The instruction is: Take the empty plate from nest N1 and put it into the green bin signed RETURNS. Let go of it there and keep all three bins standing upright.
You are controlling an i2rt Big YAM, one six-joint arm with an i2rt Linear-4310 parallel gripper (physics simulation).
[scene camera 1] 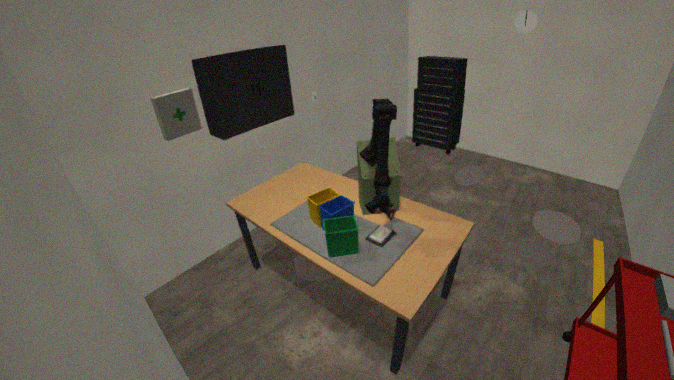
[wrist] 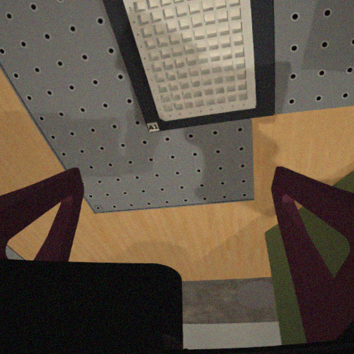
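Seen in the pictures: gripper, fingertip midpoint: [scene camera 1: 385, 216]; arm's base, link origin: [scene camera 1: 370, 156].
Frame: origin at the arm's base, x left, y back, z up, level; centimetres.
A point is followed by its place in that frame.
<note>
The pale plate [scene camera 1: 382, 234] @[x 31.2, y -14.6, z -36.0 cm] [wrist: 200, 60] with a grid of small wells sits in its dark nest [scene camera 1: 372, 241] @[x 31.7, y -22.5, z -37.0 cm] [wrist: 264, 60]; a small A1 tag shows at the nest's corner in the wrist view. My gripper [scene camera 1: 384, 214] @[x 30.2, y -11.9, z -24.5 cm] [wrist: 177, 177] is open and empty, above the table's back part, behind the plate. The green bin [scene camera 1: 342, 240] @[x 30.7, y -42.1, z -26.5 cm] stands upright on the grey mat, left of the plate in the scene view. The blue bin [scene camera 1: 337, 211] @[x 14.2, y -34.7, z -19.9 cm] and the yellow bin [scene camera 1: 316, 209] @[x -0.7, y -41.3, z -24.2 cm] stand upright behind it. No sign is readable on the bins.
The grey perforated mat [scene camera 1: 372, 267] @[x 47.5, y -34.4, z -38.0 cm] [wrist: 170, 182] lies on the wooden table [scene camera 1: 407, 297] @[x 72.8, y -31.8, z -39.3 cm] [wrist: 225, 250]. A green cabinet-like block [scene camera 1: 367, 192] @[x 6.0, y -7.2, z -21.4 cm] [wrist: 282, 280] stands by the arm at the table's back edge. A red cart [scene camera 1: 640, 315] stands at the far right.
</note>
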